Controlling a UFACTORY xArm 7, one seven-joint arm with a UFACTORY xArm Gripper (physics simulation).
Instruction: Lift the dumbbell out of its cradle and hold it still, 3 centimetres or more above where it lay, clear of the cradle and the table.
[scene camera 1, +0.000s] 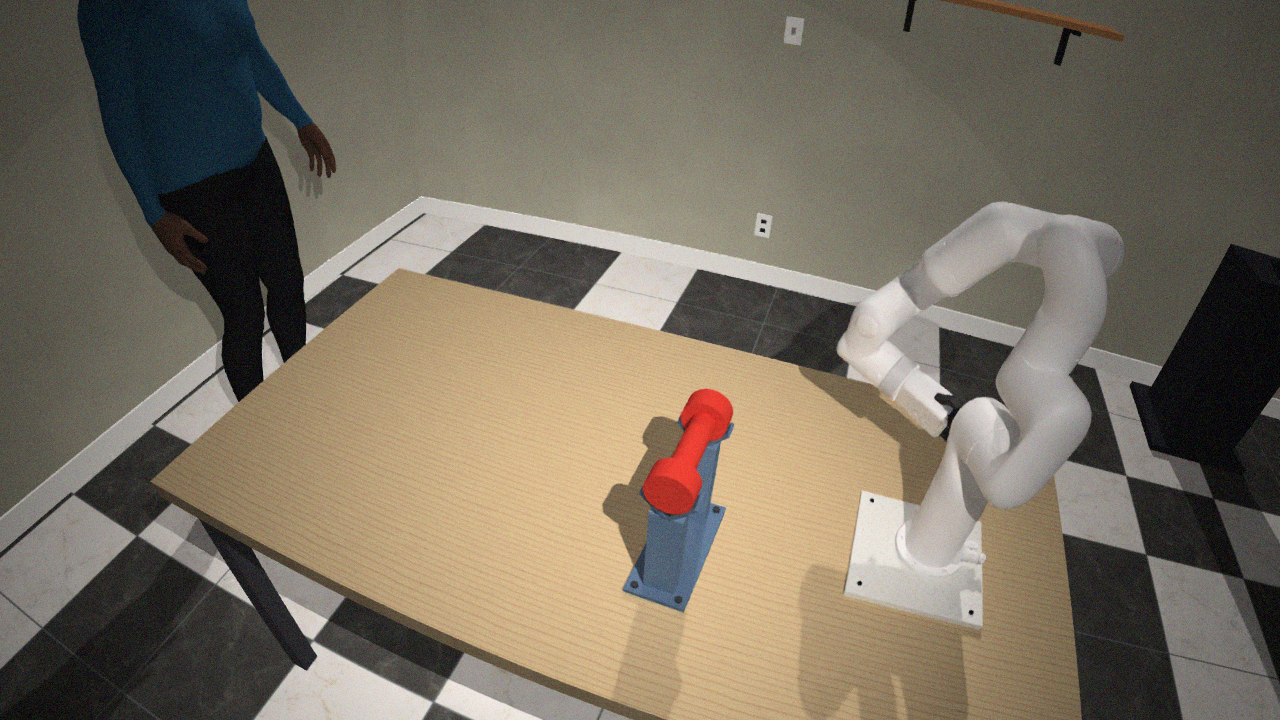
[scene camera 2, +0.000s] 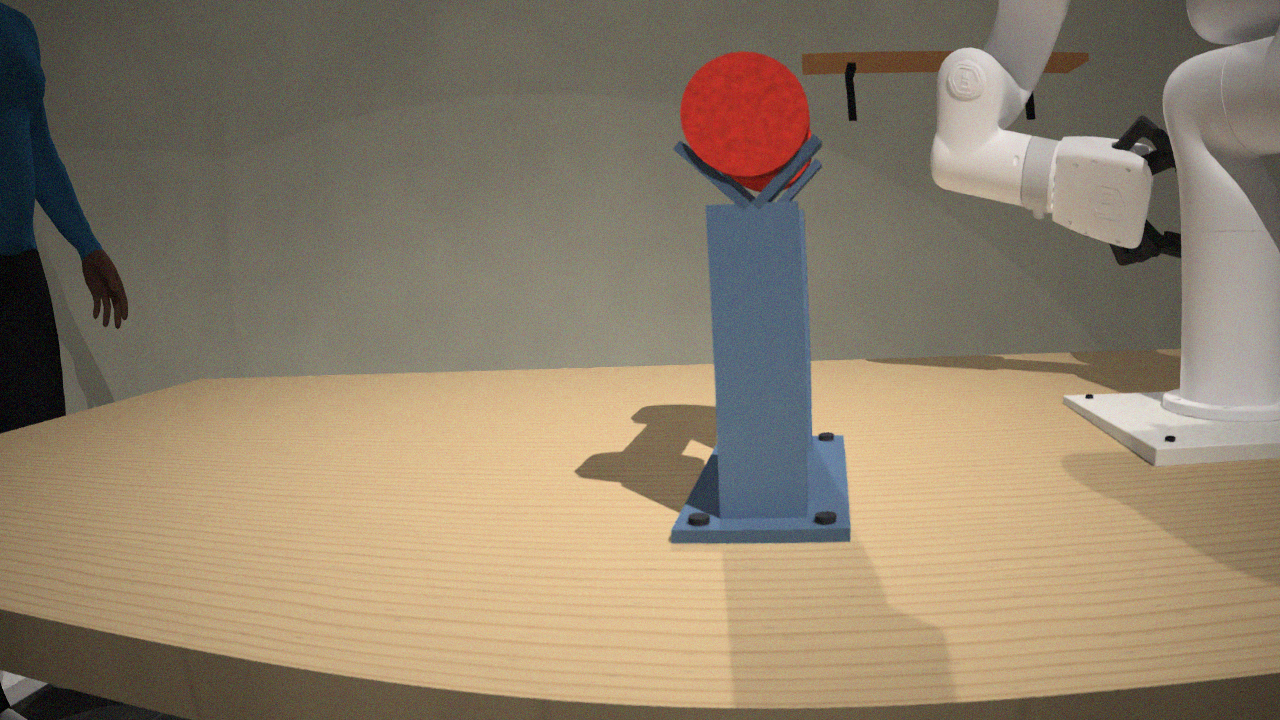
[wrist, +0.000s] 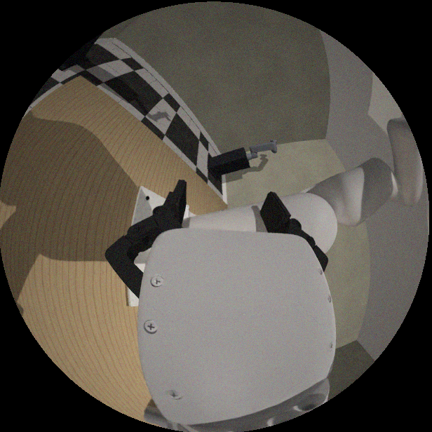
Note:
I see my gripper (scene camera 1: 978, 444), a red dumbbell (scene camera 2: 745, 114) and a blue cradle (scene camera 2: 768, 480).
The red dumbbell also shows in scene camera 1 (scene camera 1: 673, 484). My gripper is seen too in the wrist view (wrist: 227, 196). The blue cradle shows as well in scene camera 1 (scene camera 1: 666, 572). The wrist view misses the red dumbbell, which is hidden by my gripper.

